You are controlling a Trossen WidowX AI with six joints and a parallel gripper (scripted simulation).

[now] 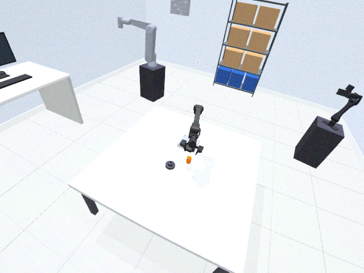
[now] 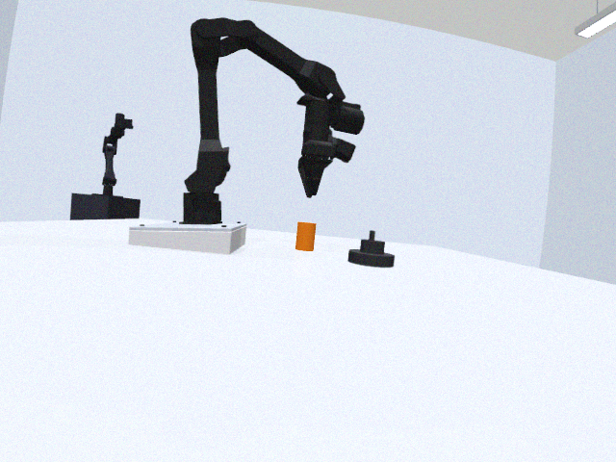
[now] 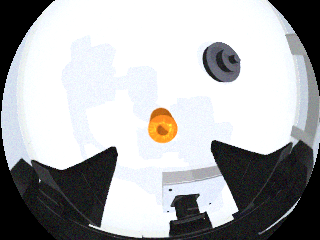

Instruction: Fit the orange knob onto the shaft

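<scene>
Now: gripper tip 90 mm above the orange knob. The rest, counted from my gripper tip: round dark pedestal: 130 mm ahead, 100 mm to the right, 90 mm below.
</scene>
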